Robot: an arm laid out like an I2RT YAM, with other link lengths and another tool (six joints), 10 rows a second.
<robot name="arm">
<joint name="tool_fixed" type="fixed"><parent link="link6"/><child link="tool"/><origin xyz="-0.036 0.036 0.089" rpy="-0.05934 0 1.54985"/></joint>
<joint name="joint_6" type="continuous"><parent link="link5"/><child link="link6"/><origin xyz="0 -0.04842 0.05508" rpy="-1.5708 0 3.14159"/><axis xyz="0 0 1"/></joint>
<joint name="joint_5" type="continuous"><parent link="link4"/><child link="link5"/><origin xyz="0.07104 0.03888 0.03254" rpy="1.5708 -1.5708 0"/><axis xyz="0 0 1"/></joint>
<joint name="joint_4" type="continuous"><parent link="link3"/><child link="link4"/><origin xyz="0.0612 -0.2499 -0.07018" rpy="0 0 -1.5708"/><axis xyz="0 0 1"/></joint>
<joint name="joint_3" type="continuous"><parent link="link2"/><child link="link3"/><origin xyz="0.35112 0 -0.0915" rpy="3.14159 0 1.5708"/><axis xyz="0 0 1"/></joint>
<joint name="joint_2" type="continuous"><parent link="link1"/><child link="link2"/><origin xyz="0.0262 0.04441 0.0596" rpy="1.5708 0 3.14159"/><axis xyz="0 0 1"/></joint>
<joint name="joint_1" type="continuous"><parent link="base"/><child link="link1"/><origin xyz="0 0 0.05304"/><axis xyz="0 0 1"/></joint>
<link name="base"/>
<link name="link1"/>
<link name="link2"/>
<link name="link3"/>
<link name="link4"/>
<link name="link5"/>
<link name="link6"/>
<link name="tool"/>
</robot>
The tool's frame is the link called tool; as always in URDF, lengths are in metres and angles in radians. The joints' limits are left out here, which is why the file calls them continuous.
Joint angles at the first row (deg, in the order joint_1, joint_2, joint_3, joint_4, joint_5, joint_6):
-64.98 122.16 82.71 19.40 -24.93 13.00
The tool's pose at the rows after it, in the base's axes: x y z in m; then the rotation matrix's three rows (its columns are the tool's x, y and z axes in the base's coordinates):
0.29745 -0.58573 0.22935; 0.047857 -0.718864 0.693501; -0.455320 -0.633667 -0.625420; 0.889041 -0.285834 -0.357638
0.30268 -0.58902 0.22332; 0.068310 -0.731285 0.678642; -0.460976 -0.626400 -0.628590; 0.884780 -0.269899 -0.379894
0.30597 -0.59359 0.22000; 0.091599 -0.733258 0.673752; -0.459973 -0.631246 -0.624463; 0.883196 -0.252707 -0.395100
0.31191 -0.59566 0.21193; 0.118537 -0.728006 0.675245; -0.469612 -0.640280 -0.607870; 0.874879 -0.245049 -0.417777
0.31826 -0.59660 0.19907; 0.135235 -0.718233 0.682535; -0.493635 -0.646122 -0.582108; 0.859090 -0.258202 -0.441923
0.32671 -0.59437 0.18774; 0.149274 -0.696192 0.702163; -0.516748 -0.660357 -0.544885; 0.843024 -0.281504 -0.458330
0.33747 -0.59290 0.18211; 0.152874 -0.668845 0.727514; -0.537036 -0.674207 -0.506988; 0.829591 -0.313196 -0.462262
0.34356 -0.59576 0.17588; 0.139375 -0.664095 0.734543; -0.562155 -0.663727 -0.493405; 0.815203 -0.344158 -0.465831
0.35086 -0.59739 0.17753; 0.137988 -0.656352 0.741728; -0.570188 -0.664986 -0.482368; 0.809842 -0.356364 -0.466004
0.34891 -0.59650 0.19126; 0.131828 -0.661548 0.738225; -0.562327 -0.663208 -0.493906; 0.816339 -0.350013 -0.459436
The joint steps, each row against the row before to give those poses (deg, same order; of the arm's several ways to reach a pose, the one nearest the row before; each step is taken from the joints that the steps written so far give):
1.34 1.37 2.26 -2.59 1.48 -1.80
0.55 1.11 1.59 -1.80 1.39 -0.83
0.06 1.06 1.84 -1.83 0.19 -1.31
0.26 1.25 1.56 -1.96 -0.31 -1.07
0.25 1.47 1.16 -1.49 -0.88 -0.06
0.35 1.19 0.76 -1.07 -1.82 0.19
0.46 1.13 1.47 -1.07 -2.09 0.81
0.29 1.29 1.58 -0.57 -0.53 1.78
0.41 0.72 1.98 -1.33 -0.36 0.63
0.01 -1.24 0.38 -0.99 0.55 0.06

